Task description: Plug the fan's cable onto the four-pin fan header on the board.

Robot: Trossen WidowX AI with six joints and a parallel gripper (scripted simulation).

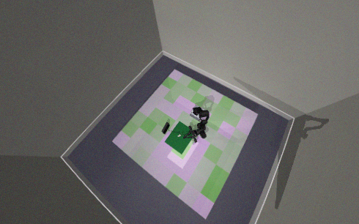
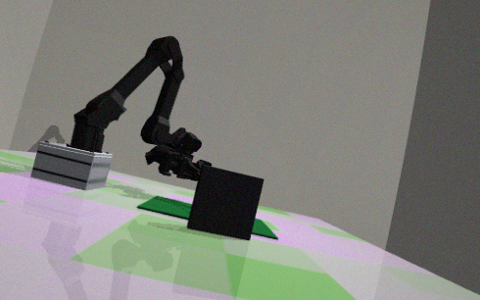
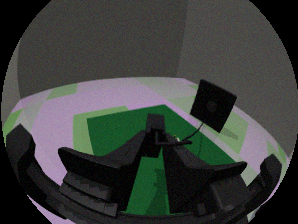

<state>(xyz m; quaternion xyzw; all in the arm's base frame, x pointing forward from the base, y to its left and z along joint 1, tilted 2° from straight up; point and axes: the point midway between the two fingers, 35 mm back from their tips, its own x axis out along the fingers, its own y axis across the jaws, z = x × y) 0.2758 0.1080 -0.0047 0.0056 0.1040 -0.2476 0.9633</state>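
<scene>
The green board lies 30 mm ahead of my gripper tip, 50 mm to the right of it and 100 mm below it. The rest, counted from my gripper tip: black fan: 70 mm ahead, 230 mm to the right, 30 mm below; then fan plug: 10 mm ahead, 10 mm below.
</scene>
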